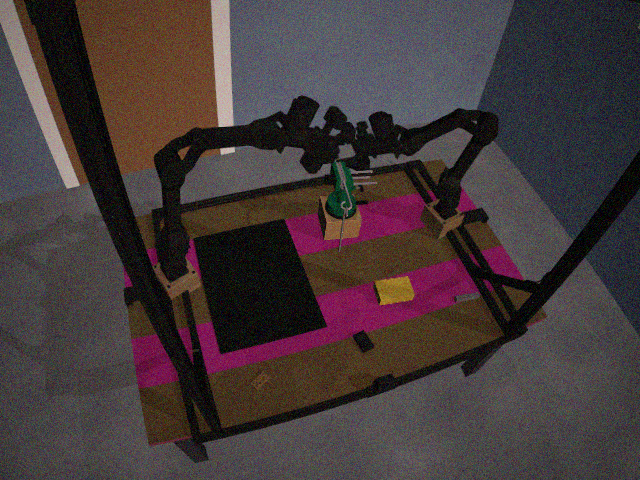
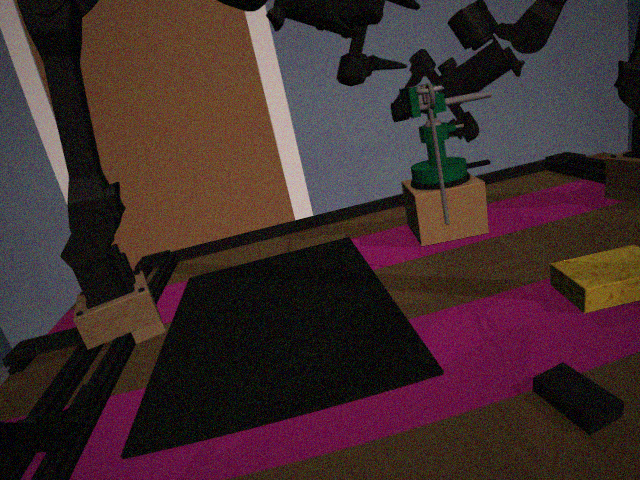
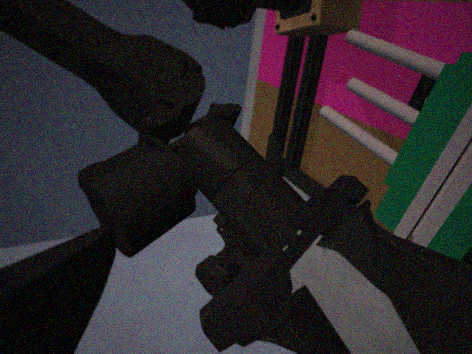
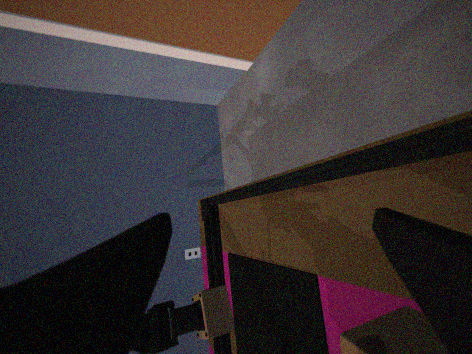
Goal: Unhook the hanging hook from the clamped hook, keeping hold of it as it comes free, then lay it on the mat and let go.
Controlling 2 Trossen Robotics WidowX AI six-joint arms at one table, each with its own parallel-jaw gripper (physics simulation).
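Places are measured from the left arm's base along level axes (x back, y down, z right), in metres.
Pixels of known places: left gripper, fingertip midpoint: point(image 1: 345, 143) point(image 2: 412, 37) point(image 3: 247, 242); right gripper, fingertip midpoint: point(image 2: 408, 122) point(image 3: 378, 331) point(image 4: 270, 220); left arm's base, origin of the base link: point(image 1: 174, 269) point(image 2: 110, 292) point(image 4: 199, 315); right arm's base, origin of the base link: point(image 1: 445, 210).
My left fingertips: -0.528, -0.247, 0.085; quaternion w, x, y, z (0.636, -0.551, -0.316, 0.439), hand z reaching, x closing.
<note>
For each thing: its top centre in the pictures, then the offset to it from my left fingertips, as dx, dy, dz. "pt": a spot on its surface instead. Level surfaces: height alone.
- green vise, middle of its top: point(image 3: 384, 131) point(image 2: 435, 80) point(image 1: 351, 169) -0.002, +0.071, +0.035
- wooden block, middle of its top: point(image 2: 440, 181) point(image 1: 340, 207) +0.009, +0.228, +0.029
- grey hook, surface spot: point(image 2: 429, 91) pt +0.118, +0.079, +0.144
- thin grey hanging hook, middle of its top: point(image 2: 430, 82) point(image 1: 347, 209) +0.114, +0.069, +0.142
- black mat, its level: dy +0.308
- yellow block, middle of its top: point(image 2: 612, 264) point(image 1: 394, 287) +0.048, +0.285, +0.318
- small black block, middle of its top: point(image 2: 576, 389) point(image 1: 363, 340) +0.227, +0.299, +0.380
- small grey piece, middle of its top: point(image 1: 467, 295) -0.122, +0.299, +0.479
A green vise point(image 1: 337, 202) point(image 2: 434, 171) point(image 3: 400, 189) stands on a wooden block point(image 1: 339, 228) point(image 2: 461, 210) at the back of the table. Its jaws clamp a grey hook point(image 2: 429, 91). A thin grey hanging hook point(image 1: 341, 229) point(image 2: 440, 181) dangles from that hook, down the front of the block. The black mat point(image 1: 256, 286) point(image 2: 280, 343) point(image 4: 277, 309) lies flat to the left. My left gripper point(image 1: 328, 154) point(image 2: 399, 33) is open and empty, up and left of the jaws. My right gripper point(image 1: 358, 150) point(image 2: 448, 88) point(image 4: 270, 220) is open and empty, close by the jaws.
A yellow block point(image 1: 394, 290) lies on the magenta stripe right of the mat. A small black block point(image 1: 363, 341) lies nearer the front, and a small grey piece point(image 1: 467, 297) at the right. A black frame rail point(image 1: 375, 169) edges the table. Both arms crowd together above the vise.
</note>
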